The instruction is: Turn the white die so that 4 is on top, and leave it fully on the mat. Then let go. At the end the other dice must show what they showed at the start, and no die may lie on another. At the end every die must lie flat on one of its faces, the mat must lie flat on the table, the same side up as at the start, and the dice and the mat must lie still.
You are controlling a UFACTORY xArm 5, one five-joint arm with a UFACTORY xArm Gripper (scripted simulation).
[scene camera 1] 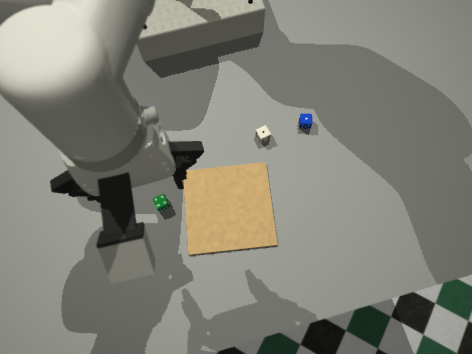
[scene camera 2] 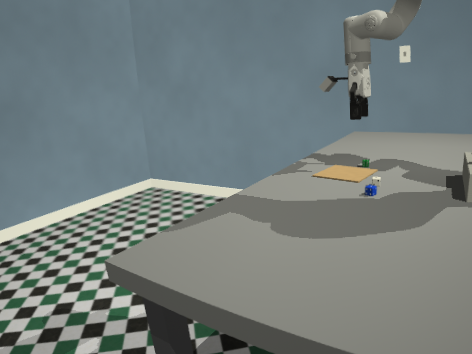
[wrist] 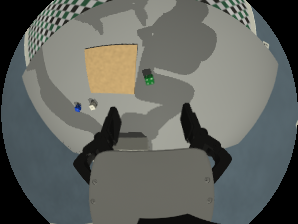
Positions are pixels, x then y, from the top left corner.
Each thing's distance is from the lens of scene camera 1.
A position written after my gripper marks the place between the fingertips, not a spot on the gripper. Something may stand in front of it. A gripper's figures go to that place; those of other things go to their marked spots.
my gripper [scene camera 1: 144,187]: 55 cm
tan mat [scene camera 1: 227,208]: 68 cm
